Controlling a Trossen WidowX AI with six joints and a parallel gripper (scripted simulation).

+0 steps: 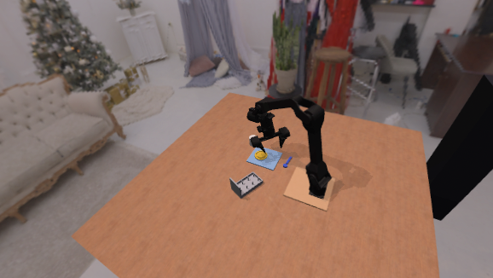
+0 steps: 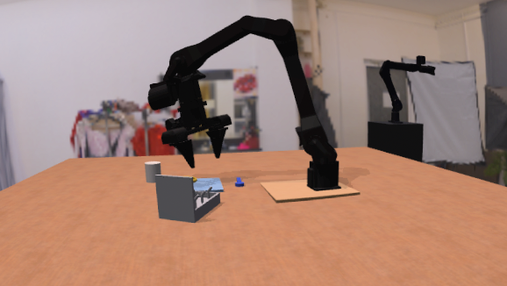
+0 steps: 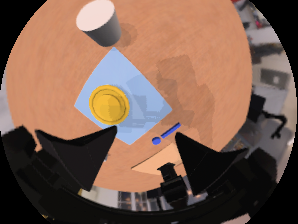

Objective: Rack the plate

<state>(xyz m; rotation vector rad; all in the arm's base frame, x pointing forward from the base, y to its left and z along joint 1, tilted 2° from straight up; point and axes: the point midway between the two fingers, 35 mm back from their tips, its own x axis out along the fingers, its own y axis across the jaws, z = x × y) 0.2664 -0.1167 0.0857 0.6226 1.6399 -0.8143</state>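
My gripper tip is 6 cm short of the yellow plate, 4 cm above it and 2 cm to the right of it. From my gripper tip the other things lie so: grey cup (14 cm ahead, 6 cm to the right, 3 cm below); then blue spoon (8 cm behind, 5 cm below, 1 cm to the left); then blue mat (5 cm below, 4 cm ahead, 2 cm to the left).
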